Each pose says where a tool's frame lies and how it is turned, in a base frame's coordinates. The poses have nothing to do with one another.
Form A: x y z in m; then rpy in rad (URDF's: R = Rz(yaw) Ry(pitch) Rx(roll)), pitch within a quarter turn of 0, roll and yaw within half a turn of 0.
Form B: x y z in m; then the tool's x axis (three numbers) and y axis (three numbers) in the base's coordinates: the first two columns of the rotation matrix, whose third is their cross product. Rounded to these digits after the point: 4 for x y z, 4 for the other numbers.
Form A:
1: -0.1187 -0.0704 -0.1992 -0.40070 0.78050 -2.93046
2: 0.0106 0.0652 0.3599 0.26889 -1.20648 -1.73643
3: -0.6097 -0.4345 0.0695 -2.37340 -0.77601 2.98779
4: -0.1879 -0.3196 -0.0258 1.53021 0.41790 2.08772
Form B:
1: -0.1187 -0.0704 -0.1992 -0.6948 -0.1489 -0.7036 0.4613 -0.8428 -0.2772
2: 0.0106 0.0652 0.3599 -0.0587 -0.3514 0.9344 0.9918 0.0859 0.0947
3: -0.6097 -0.4345 0.0695 -0.7053 0.1093 0.7004 -0.3708 0.7852 -0.4959
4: -0.1879 -0.3196 -0.0258 -0.4517 0.7945 -0.4058 -0.2357 0.3325 0.9132
